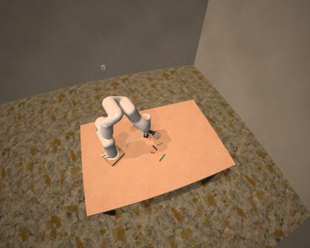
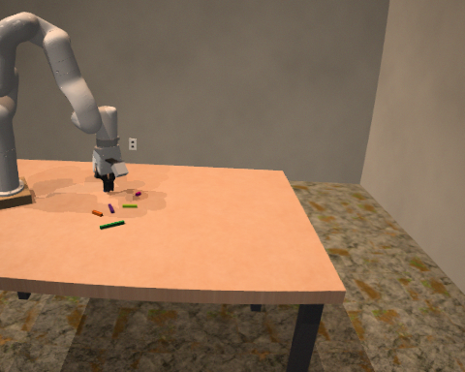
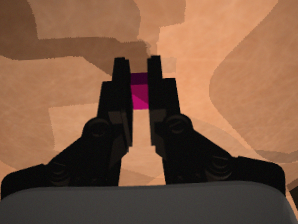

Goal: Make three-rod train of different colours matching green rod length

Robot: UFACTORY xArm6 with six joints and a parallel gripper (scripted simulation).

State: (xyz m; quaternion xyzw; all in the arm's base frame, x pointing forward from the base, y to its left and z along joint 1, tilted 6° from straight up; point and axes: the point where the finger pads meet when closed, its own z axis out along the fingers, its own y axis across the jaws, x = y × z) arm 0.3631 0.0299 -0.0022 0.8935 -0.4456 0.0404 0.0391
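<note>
Now: hand 20 mm past the blue rod, 20 mm to the right of it and 30 mm above it. From my hand the other things lie so: orange rod 30 mm behind, 180 mm to the right, 30 mm below; lime rod 70 mm ahead, 130 mm to the right, 30 mm below; purple rod 10 mm ahead, 140 mm to the right, 30 mm below.
</note>
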